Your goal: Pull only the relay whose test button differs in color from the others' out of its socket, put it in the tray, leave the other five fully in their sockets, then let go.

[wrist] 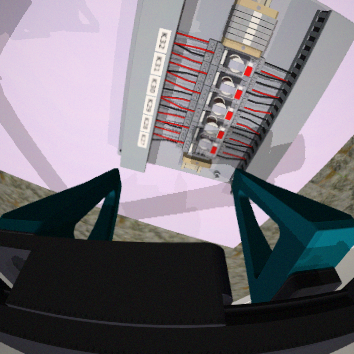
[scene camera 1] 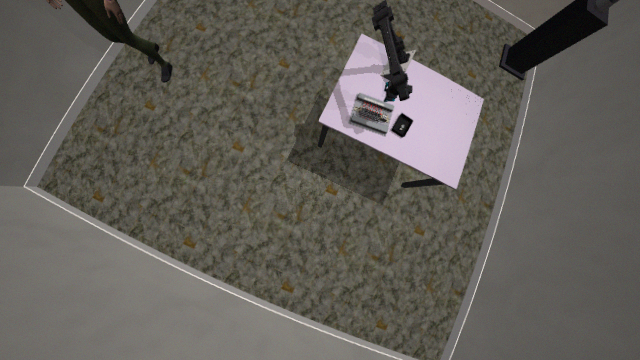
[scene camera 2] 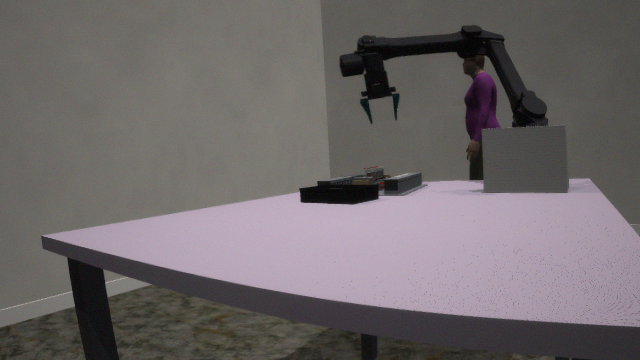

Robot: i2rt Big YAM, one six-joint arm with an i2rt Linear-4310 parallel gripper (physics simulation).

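Seen in the pictures: gripper, fingertip midpoint: (wrist: 176, 176) (scene camera 1: 384, 96) (scene camera 2: 384, 122); arm's base at its link origin: (scene camera 1: 401, 60) (scene camera 2: 534, 152).
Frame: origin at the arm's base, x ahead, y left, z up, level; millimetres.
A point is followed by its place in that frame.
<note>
Five clear relays (wrist: 219, 107) @[z -32, x 484, y -33 mm] with red test buttons stand in a row in their sockets on the grey panel (scene camera 1: 356, 120) (wrist: 132, 125), beside labels K27 to K32. The black tray (scene camera 1: 395, 132) @[z -86, x 543, y 196 mm] (scene camera 2: 340, 195) @[z -80, x 426, y 286 mm] stands next to the panel. In scene camera 1 a small pale object (scene camera 1: 402, 127) @[z -72, x 486, y 229 mm], the size of a relay, lies inside the tray; its button colour is too small to tell. The tray does not show in the wrist view. My gripper (scene camera 1: 388, 94) @[z 104, x 446, y -35 mm] (scene camera 2: 383, 121) @[z 104, x 446, y -35 mm] (wrist: 176, 176) @[z 104, x 446, y -35 mm] is open with nothing between its fingers, high above the table near the panel and clear of the relays.
Red and black wires (wrist: 175, 102) @[z -97, x 438, y -76 mm] run along both sides of the relay row. A terminal block (wrist: 251, 25) @[z -53, x 478, y 61 mm] sits at one end of it. Grey ducts (wrist: 139, 90) @[z -57, x 388, y -60 mm] (scene camera 2: 404, 183) @[z -74, x 364, y 34 mm] stand along the panel's sides. The arm's base stands on a grey block (scene camera 2: 525, 160) @[z -19, x 21, y 58 mm] on the pink table (scene camera 1: 440, 135) @[z -100, x 374, y 573 mm] (scene camera 2: 250, 240) @[z -100, x 342, y 697 mm].
</note>
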